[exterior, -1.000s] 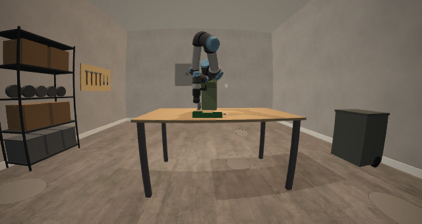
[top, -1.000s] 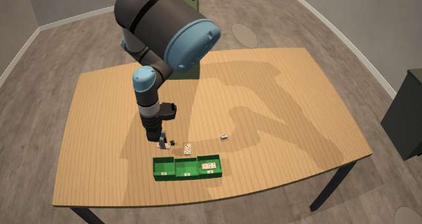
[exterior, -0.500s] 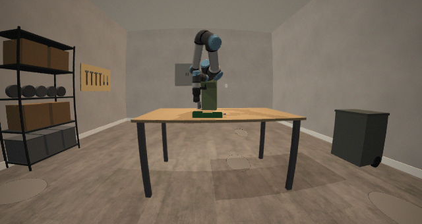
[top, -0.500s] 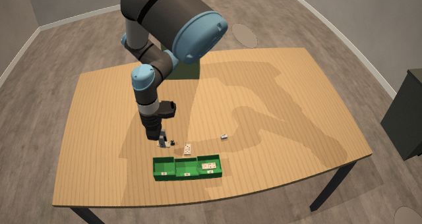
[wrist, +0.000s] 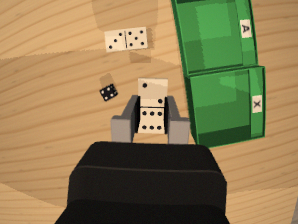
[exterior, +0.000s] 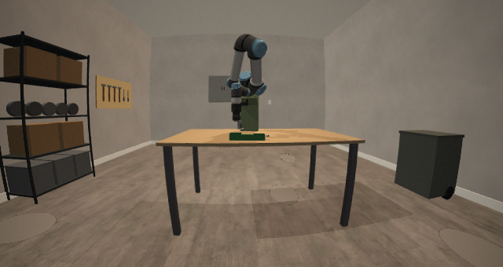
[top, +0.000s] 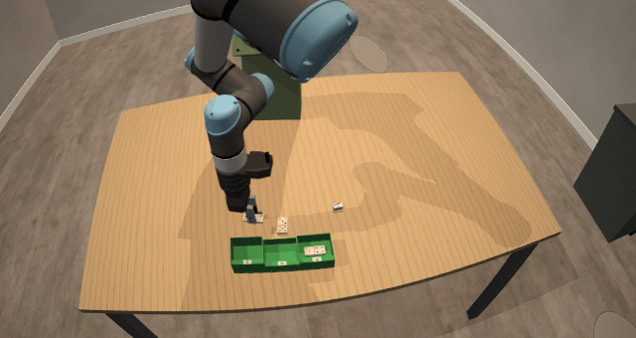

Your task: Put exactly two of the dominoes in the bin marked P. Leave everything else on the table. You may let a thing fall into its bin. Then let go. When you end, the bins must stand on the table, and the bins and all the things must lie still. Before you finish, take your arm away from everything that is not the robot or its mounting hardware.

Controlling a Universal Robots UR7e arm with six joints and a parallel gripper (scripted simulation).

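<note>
The domino lies 70 mm ahead of my hand, 150 mm to the left of it and 70 mm below it. From my hand the other things lie so: grey piece: 80 mm behind, 210 mm to the left, 80 mm below; bin marked P: 80 mm ahead, 60 mm to the left, 60 mm below.
</note>
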